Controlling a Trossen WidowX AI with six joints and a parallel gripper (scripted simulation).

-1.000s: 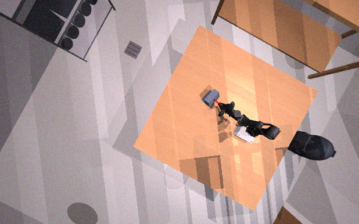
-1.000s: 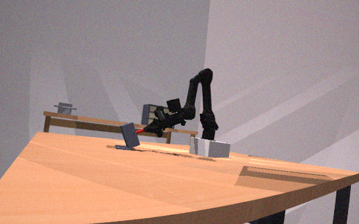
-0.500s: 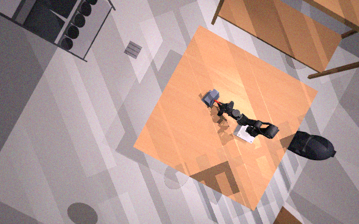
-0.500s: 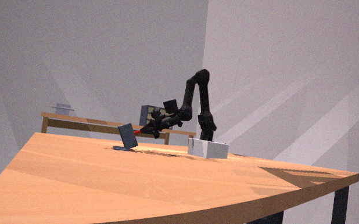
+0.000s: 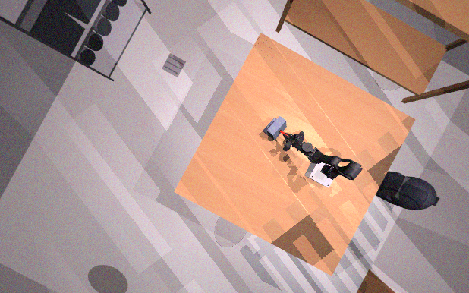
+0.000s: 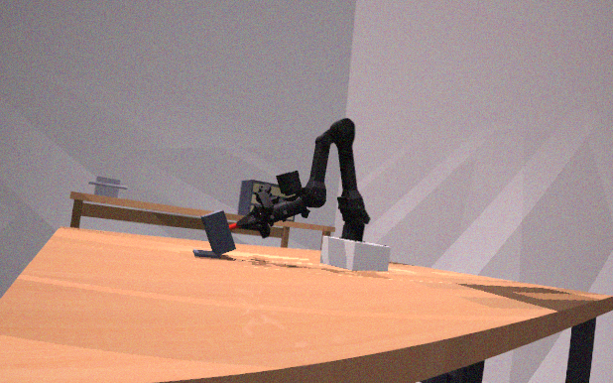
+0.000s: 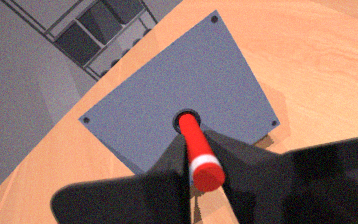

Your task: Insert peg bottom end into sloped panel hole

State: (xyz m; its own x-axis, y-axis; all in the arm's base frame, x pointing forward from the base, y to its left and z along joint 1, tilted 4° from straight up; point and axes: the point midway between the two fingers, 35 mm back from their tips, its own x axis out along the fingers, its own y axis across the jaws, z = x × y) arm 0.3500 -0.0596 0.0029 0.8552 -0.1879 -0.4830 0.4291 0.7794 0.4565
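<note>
Now: gripper tip 5 cm short of the sloped panel, 1 cm to the left of it and 2 cm above it. From my gripper tip the other things lie so: red peg: 1 cm behind, 1 cm above.
</note>
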